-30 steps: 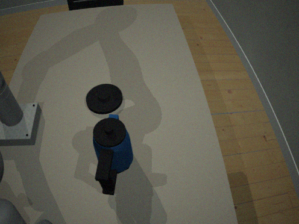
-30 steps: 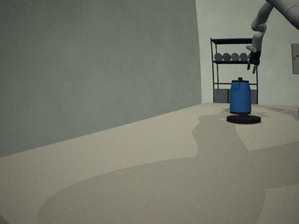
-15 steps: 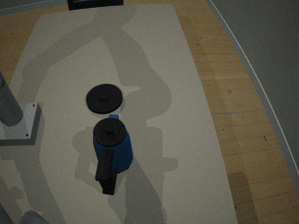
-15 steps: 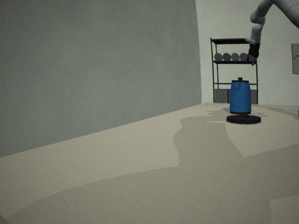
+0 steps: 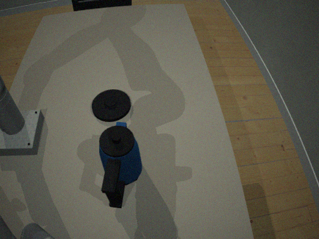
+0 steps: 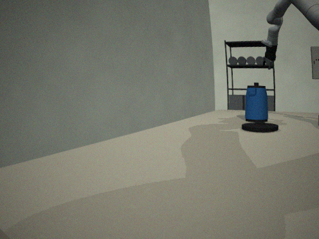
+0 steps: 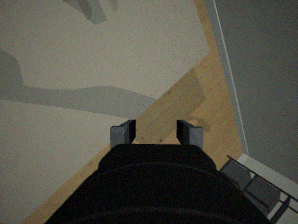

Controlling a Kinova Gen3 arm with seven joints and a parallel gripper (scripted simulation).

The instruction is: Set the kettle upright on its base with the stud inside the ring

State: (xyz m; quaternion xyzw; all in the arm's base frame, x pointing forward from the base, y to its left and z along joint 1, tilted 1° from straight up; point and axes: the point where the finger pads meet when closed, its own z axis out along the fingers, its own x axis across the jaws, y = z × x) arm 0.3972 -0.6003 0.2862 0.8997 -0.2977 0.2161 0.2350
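My hand is 410 mm to the right of the blue kettle, 230 mm above it and 20 mm short of it. From my hand the other things lie so: base 710 mm to the left, 310 mm below, 30 mm behind.
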